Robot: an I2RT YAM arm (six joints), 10 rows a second.
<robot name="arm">
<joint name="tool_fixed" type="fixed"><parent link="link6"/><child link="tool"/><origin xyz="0 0 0" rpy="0 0 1.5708"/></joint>
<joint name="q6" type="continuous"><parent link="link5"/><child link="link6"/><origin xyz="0.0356 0 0.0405" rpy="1.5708 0 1.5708"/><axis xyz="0 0 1"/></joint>
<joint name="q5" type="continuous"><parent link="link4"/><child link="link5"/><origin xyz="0.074 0.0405 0.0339" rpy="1.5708 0 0"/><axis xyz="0 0 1"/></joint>
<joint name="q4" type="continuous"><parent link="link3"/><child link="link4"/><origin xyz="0.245 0.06 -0.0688"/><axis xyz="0 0 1"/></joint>
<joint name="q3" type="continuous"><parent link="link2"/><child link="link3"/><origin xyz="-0.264 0 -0.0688" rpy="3.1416 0 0"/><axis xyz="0 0 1"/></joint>
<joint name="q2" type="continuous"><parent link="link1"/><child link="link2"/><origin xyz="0.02 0.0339 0.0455" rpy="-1.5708 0 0"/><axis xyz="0 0 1"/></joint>
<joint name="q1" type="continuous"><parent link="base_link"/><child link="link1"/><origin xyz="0 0 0.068"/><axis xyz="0 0 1"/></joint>
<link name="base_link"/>
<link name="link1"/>
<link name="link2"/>
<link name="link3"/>
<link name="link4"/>
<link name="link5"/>
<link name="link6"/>
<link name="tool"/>
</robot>
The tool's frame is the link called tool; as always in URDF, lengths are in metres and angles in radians. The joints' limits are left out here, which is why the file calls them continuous.
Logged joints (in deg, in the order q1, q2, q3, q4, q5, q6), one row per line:
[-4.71 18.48 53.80 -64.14 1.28 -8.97]
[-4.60 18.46 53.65 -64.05 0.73 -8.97]
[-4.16 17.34 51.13 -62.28 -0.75 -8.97]
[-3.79 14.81 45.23 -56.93 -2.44 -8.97]
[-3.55 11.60 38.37 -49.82 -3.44 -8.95]
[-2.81 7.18 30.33 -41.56 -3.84 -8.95]
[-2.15 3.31 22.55 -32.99 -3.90 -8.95]
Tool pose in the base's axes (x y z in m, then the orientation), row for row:
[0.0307 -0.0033 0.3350 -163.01 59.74 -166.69]
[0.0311 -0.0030 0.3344 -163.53 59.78 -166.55]
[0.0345 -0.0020 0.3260 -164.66 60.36 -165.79]
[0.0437 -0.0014 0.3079 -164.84 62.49 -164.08]
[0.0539 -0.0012 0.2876 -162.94 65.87 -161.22]
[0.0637 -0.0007 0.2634 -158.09 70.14 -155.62]
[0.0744 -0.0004 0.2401 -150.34 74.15 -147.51]
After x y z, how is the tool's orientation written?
As angles about the fixed x, y, z axes (roll, pitch, yaw), in degrees.
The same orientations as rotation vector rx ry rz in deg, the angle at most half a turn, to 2 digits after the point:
[-3.64 119.01 -9.70]
[-4.09 119.01 -9.07]
[-5.44 118.50 -7.30]
[-6.80 116.36 -5.55]
[-7.57 112.80 -4.76]
[-8.41 108.09 -4.40]
[-8.92 103.38 -4.36]

